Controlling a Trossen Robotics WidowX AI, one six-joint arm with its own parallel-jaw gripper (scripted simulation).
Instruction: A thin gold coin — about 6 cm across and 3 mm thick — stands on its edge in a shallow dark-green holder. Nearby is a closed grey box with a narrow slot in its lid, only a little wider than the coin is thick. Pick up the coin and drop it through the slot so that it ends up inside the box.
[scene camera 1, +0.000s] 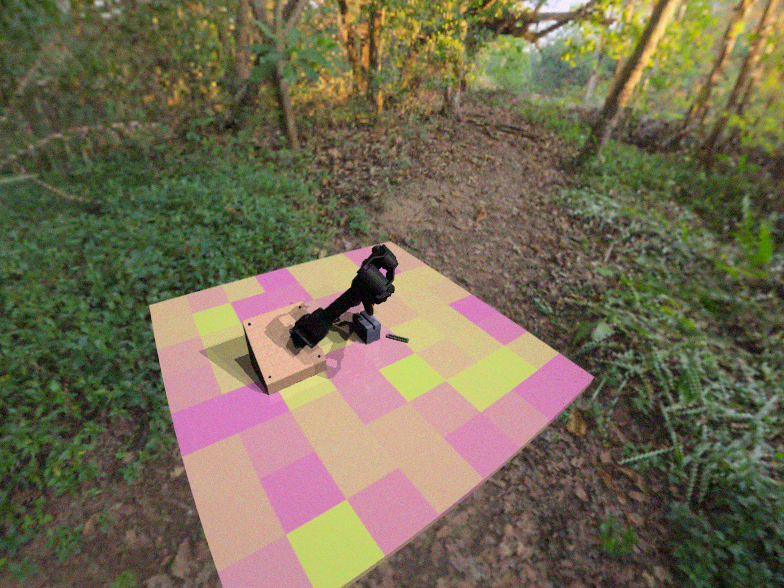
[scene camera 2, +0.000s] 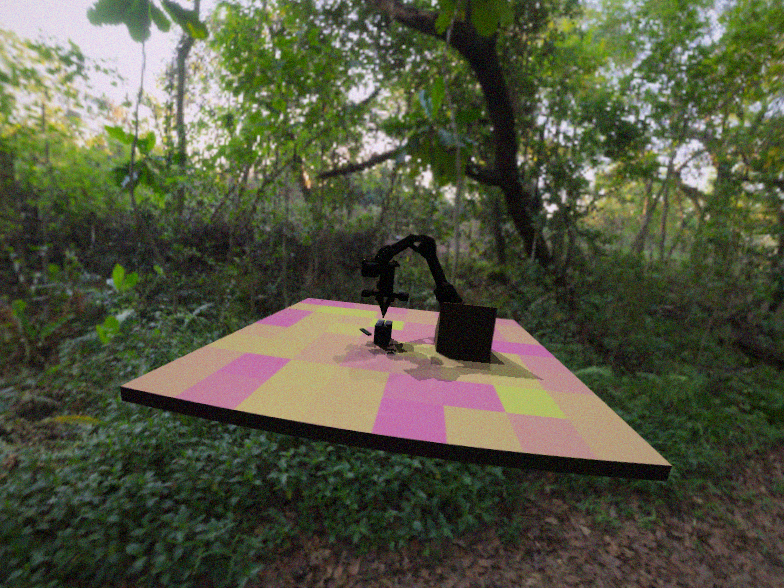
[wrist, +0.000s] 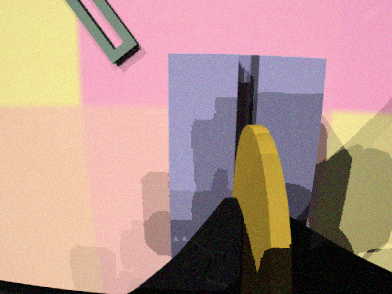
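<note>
Gold coin held in my gripper (wrist: 240, 211).
</note>
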